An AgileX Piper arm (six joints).
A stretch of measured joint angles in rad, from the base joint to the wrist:
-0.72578 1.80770 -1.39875 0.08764 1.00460 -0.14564
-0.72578 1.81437 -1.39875 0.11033 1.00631 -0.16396
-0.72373 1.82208 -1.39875 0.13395 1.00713 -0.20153
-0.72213 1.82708 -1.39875 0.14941 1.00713 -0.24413
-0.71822 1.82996 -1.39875 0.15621 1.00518 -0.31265
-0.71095 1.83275 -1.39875 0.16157 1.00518 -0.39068
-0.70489 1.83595 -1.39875 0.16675 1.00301 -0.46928
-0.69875 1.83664 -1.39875 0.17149 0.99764 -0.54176
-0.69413 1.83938 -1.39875 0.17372 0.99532 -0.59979
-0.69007 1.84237 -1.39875 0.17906 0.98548 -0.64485
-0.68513 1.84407 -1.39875 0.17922 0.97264 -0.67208
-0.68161 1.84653 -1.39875 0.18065 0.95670 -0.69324
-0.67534 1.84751 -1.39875 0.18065 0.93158 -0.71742
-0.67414 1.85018 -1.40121 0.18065 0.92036 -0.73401
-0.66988 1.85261 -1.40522 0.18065 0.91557 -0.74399
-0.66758 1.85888 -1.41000 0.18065 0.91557 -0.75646
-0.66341 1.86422 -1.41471 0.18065 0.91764 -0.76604
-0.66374 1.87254 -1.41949 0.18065 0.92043 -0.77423
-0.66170 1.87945 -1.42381 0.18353 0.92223 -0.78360
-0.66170 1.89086 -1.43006 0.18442 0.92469 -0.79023
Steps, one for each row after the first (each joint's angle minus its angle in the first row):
0.00000 0.00667 0.00000 0.02269 0.00171 -0.01832
0.00205 0.01438 0.00000 0.04631 0.00253 -0.05589
0.00365 0.01938 0.00000 0.06177 0.00253 -0.09849
0.00756 0.02226 0.00000 0.06857 0.00058 -0.16701
0.01483 0.02505 0.00000 0.07393 0.00058 -0.24504
0.02089 0.02825 0.00000 0.07911 -0.00159 -0.32364
0.02703 0.02894 0.00000 0.08385 -0.00696 -0.39612
0.03165 0.03168 0.00000 0.08608 -0.00928 -0.45415
0.03571 0.03467 0.00000 0.09142 -0.01912 -0.49921
0.04065 0.03637 0.00000 0.09158 -0.03196 -0.52644
0.04417 0.03883 0.00000 0.09301 -0.04790 -0.54760
0.05044 0.03981 0.00000 0.09301 -0.07302 -0.57178
0.05164 0.04248 -0.00246 0.09301 -0.08424 -0.58837
0.05590 0.04491 -0.00647 0.09301 -0.08903 -0.59835
0.05820 0.05118 -0.01125 0.09301 -0.08903 -0.61082
0.06237 0.05652 -0.01596 0.09301 -0.08696 -0.62040
0.06204 0.06484 -0.02074 0.09301 -0.08417 -0.62859
0.06408 0.07175 -0.02506 0.09589 -0.08237 -0.63796
0.06408 0.08316 -0.03131 0.09678 -0.07991 -0.64459

